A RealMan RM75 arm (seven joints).
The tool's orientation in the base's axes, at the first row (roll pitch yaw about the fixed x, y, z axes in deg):
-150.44, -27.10, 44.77
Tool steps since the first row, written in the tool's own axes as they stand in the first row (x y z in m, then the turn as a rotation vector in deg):
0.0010, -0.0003, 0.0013, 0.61, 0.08, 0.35
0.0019, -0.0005, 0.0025, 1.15, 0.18, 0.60
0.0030, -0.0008, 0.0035, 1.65, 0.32, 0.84
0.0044, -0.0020, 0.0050, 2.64, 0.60, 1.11
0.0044, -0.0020, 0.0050, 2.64, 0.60, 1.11
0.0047, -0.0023, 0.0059, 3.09, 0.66, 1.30
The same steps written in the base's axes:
0.0003, 0.0016, -0.0004, 0.42, 0.57, -0.03
0.0006, 0.0030, -0.0009, 0.83, 1.02, -0.02
0.0010, 0.0045, -0.0010, 1.23, 1.42, -0.04
0.0009, 0.0068, -0.0010, 2.06, 2.08, 0.08
0.0009, 0.0068, -0.0010, 2.06, 2.08, 0.08
0.0008, 0.0077, -0.0014, 2.38, 2.45, 0.11

